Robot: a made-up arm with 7 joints.
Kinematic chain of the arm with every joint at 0, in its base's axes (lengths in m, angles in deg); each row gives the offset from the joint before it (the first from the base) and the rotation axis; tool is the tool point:
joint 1: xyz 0 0 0.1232 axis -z
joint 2: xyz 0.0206 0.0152 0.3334 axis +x
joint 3: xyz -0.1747 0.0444 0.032 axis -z
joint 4: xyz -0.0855 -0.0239 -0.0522 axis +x
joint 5: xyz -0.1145 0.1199 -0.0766 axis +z
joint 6: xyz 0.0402 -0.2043 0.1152 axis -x
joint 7: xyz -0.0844 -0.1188 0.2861 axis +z
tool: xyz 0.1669 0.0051 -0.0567
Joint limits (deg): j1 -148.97..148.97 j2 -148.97..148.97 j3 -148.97..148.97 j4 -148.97..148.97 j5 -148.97..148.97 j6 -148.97..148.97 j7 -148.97..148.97
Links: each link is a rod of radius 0.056 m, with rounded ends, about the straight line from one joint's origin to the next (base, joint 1, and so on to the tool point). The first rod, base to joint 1, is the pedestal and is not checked.
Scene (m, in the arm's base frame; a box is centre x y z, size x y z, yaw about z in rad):
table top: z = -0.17
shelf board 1: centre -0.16 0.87 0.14 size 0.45 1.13 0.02 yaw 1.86
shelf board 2: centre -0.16 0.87 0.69 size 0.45 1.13 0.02 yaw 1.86
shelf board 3: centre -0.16 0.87 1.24 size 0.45 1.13 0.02 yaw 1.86
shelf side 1: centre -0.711 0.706 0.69 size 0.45 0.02 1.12 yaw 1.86
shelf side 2: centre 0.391 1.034 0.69 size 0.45 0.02 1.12 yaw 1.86
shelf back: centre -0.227 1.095 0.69 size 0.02 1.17 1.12 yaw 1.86
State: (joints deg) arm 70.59 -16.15 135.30 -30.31 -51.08 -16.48 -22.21
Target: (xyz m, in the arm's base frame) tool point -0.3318 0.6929 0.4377
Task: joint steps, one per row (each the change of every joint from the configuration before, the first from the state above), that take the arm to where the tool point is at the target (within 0.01 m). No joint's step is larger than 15 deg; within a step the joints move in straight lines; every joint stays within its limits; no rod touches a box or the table.
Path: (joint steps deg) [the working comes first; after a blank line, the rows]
Joints at the target: 18.40 -16.31 79.51 -9.85 -48.81 -33.16 -42.66
Straight joint move there: clear.

1: -13.05 -0.04 -13.95 5.12 0.57 -4.17 -5.11
2: -13.04 -0.04 -13.94 5.11 0.56 -4.17 -5.11
3: -13.05 -0.04 -13.95 5.12 0.57 -4.17 -5.11
4: -13.05 -0.04 -13.95 5.11 0.57 -4.17 -5.12

